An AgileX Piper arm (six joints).
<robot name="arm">
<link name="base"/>
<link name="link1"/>
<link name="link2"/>
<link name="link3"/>
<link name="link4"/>
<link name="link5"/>
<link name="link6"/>
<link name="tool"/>
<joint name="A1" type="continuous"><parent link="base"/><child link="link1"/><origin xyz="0 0 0.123" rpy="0 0 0"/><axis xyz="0 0 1"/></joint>
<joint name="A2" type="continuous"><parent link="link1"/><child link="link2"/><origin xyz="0 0 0" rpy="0 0 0"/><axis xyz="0 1 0"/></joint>
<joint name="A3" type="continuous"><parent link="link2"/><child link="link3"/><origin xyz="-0.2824 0 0.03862" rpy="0 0 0"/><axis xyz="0 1 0"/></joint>
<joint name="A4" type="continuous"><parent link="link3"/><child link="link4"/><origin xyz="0.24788 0 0.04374" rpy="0 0 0"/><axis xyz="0.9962 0 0.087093"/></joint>
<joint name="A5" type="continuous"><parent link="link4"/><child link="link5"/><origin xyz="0 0 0" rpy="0 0 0"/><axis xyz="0 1 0"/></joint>
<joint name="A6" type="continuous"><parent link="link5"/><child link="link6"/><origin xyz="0.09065 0 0.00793" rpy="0 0 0"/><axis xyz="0.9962 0 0.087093"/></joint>
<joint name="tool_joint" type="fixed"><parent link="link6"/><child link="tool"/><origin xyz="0 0 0" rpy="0 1.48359 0"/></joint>
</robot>
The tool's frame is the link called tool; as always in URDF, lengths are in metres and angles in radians. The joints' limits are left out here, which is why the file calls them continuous.
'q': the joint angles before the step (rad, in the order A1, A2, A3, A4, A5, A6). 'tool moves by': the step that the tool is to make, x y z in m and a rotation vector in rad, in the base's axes. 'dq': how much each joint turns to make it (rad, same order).
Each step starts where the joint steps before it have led.
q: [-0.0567, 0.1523, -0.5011, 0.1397, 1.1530, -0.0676]
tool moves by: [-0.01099, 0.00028, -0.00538, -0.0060, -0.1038, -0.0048]
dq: [-0.0001, -0.1032, 0.0291, -0.0022, -0.0302, 0.0000]
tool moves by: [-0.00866, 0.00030, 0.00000, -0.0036, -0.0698, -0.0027]
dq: [0.0001, -0.0643, 0.0014, -0.0019, -0.0072, 0.0018]
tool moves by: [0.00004, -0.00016, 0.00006, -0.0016, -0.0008, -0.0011]
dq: [0.0000, 0.0000, 0.0000, -0.0019, -0.0009, 0.0000]
